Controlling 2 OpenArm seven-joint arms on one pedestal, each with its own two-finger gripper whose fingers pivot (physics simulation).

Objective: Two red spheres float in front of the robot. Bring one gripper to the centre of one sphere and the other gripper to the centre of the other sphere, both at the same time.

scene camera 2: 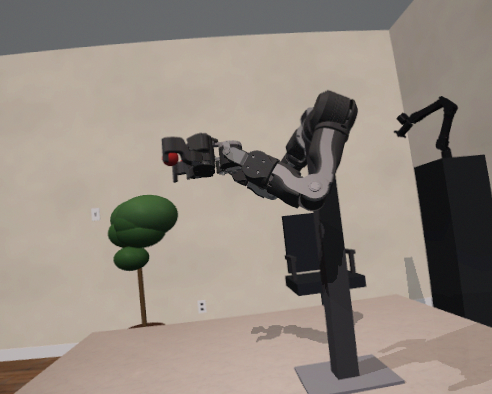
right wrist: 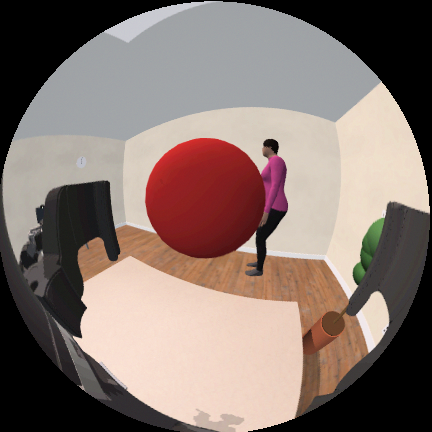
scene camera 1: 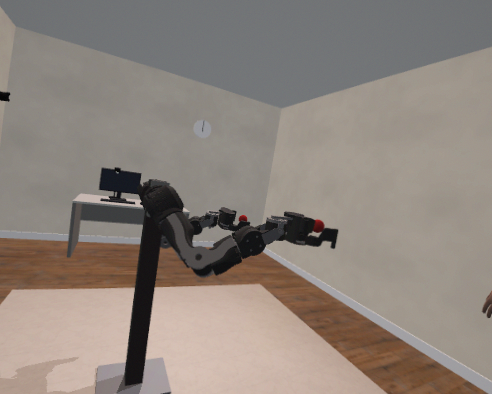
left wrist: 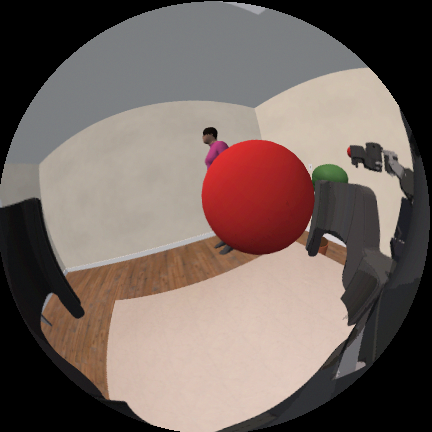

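Observation:
My left gripper (scene camera 1: 241, 222) (scene camera 2: 172, 161) (left wrist: 195, 282) is open. One red sphere (scene camera 1: 243, 218) (scene camera 2: 170, 159) (left wrist: 258, 197) is at its fingers; in scene camera 2 a finger partly covers it. In the left wrist view it looks large and sits right of midway between the fingers, close to the right-hand one. My right gripper (scene camera 1: 322, 232) (left wrist: 354, 156) (right wrist: 233, 285) is open. The other red sphere (scene camera 1: 318, 226) (left wrist: 349, 151) (right wrist: 205, 198) is at its fingers; in the right wrist view it looks large, a little left of midway. In scene camera 2 the right gripper is mostly hidden behind the left.
A person in magenta (left wrist: 216, 152) (right wrist: 277, 185) stands beyond the spheres; a hand (scene camera 1: 488, 304) shows at scene camera 1's right edge. A desk (scene camera 1: 87, 198) with a monitor (scene camera 1: 120, 181), a potted tree (scene camera 2: 144, 215) (left wrist: 330, 173) (right wrist: 372, 247) and a chair (scene camera 2: 301, 242) stand around the room.

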